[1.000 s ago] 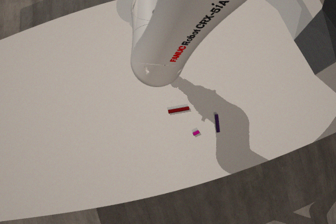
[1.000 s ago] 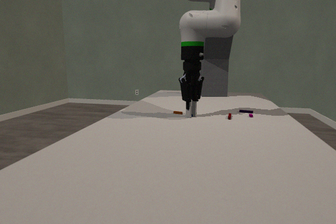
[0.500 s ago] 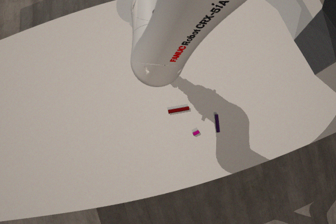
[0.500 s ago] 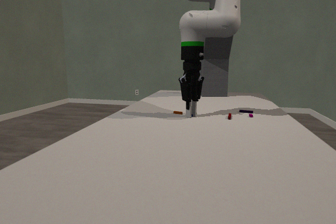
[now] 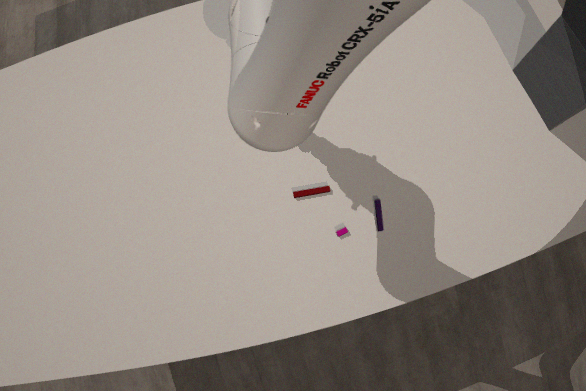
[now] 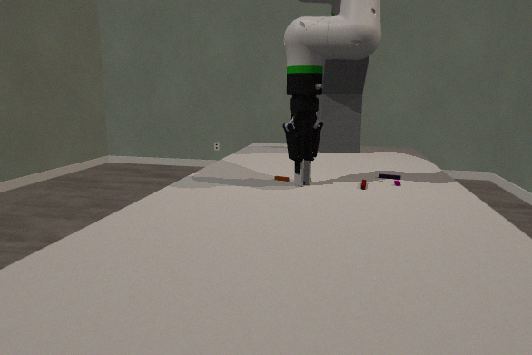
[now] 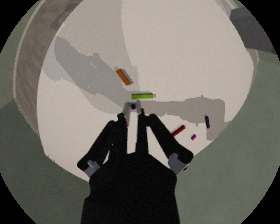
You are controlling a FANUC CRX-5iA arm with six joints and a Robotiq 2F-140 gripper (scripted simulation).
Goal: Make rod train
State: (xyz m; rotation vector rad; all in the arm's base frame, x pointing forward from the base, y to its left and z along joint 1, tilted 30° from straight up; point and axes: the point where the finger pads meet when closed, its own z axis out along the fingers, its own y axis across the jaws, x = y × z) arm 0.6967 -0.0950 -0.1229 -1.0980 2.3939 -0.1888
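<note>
My hand is 3 cm above the blue rod. From my hand the other things lie so: red rod 16 cm to the left, 3 cm below, 2 cm behind; lime rod 3 cm below, 3 cm behind; orange rod 6 cm to the right, 4 cm behind, 3 cm below.
</note>
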